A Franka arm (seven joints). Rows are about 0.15 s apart.
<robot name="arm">
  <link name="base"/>
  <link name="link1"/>
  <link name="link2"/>
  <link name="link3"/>
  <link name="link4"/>
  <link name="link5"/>
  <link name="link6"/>
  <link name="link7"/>
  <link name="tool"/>
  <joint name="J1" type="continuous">
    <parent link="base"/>
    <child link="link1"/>
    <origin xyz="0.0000 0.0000 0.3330"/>
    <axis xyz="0 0 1"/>
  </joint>
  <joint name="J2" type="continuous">
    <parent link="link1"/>
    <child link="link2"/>
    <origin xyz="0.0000 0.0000 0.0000" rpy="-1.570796 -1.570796 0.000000"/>
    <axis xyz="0 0 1"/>
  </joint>
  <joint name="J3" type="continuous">
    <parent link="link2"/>
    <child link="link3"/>
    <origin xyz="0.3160 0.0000 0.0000" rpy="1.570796 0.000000 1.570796"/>
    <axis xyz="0 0 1"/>
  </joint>
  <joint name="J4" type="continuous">
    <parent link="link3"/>
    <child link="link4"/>
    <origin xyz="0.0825 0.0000 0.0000" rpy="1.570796 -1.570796 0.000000"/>
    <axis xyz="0 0 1"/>
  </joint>
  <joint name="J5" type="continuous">
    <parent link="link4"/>
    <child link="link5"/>
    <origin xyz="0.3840 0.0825 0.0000" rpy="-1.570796 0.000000 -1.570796"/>
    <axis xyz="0 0 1"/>
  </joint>
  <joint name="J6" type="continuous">
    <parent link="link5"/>
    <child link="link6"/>
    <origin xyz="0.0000 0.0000 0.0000" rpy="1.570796 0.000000 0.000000"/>
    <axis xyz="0 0 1"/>
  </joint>
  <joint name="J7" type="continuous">
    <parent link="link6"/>
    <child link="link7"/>
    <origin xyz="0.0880 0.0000 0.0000" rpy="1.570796 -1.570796 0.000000"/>
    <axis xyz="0 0 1"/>
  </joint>
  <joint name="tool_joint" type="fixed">
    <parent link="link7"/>
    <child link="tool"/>
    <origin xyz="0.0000 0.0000 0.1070" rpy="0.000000 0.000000 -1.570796"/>
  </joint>
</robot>
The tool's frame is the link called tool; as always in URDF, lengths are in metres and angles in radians. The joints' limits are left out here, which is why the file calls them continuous.
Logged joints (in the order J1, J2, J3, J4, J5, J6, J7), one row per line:
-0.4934 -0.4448 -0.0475 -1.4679 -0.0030 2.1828 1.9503
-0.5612 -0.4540 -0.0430 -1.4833 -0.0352 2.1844 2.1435
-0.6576 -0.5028 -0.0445 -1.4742 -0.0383 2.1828 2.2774
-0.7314 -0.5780 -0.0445 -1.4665 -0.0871 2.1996 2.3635
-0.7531 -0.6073 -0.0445 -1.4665 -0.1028 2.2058 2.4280
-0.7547 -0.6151 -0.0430 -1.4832 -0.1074 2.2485 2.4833
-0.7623 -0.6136 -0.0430 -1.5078 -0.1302 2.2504 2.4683
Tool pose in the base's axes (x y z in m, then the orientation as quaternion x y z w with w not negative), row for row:
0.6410 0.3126 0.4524 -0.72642 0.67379 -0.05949 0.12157
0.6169 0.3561 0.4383 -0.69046 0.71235 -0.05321 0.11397
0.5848 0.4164 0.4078 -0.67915 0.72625 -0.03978 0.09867
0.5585 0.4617 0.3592 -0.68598 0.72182 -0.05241 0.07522
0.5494 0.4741 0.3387 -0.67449 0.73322 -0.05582 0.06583
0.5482 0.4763 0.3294 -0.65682 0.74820 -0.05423 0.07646
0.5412 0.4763 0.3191 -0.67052 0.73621 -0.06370 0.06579
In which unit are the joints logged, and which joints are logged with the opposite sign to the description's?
The joints are logged in radians. Opposite sign: J1, J2.
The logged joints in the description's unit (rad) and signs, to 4 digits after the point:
0.4934 0.4448 -0.0475 -1.4679 -0.0030 2.1828 1.9503
0.5612 0.4540 -0.0430 -1.4833 -0.0352 2.1844 2.1435
0.6576 0.5028 -0.0445 -1.4742 -0.0383 2.1828 2.2774
0.7314 0.5780 -0.0445 -1.4665 -0.0871 2.1996 2.3635
0.7531 0.6073 -0.0445 -1.4665 -0.1028 2.2058 2.4280
0.7547 0.6151 -0.0430 -1.4832 -0.1074 2.2485 2.4833
0.7623 0.6136 -0.0430 -1.5078 -0.1302 2.2504 2.4683

